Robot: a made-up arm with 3 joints.
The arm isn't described. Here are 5 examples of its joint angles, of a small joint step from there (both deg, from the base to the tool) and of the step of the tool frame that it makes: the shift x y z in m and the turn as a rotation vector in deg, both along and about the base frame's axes.
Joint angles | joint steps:
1: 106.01 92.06 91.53 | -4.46 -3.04 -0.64
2: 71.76 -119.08 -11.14 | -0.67 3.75 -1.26
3: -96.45 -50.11 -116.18 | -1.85 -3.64 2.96
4: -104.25 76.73 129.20 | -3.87 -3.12 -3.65
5: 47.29 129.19 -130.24 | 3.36 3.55 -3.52
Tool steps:
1: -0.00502 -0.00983 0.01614 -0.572 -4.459 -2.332
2: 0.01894 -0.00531 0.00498 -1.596 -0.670 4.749
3: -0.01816 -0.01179 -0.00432 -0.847 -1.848 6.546
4: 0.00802 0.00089 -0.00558 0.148 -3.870 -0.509
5: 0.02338 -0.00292 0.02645 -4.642 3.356 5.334
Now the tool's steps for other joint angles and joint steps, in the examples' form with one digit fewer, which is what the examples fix.
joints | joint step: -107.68 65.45 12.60 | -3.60 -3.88 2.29
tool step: -0.0098 -0.0160 -0.0106 -2.06 -3.60 5.82
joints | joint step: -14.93 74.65 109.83 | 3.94 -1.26 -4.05
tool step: 0.0073 0.0095 0.0176 -2.72 3.94 -0.63
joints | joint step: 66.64 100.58 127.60 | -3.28 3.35 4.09
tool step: -0.0133 -0.0029 0.0039 0.31 -3.28 -0.67
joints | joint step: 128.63 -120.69 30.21 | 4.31 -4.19 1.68
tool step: 0.0109 0.0219 0.0170 -3.84 4.31 -4.45
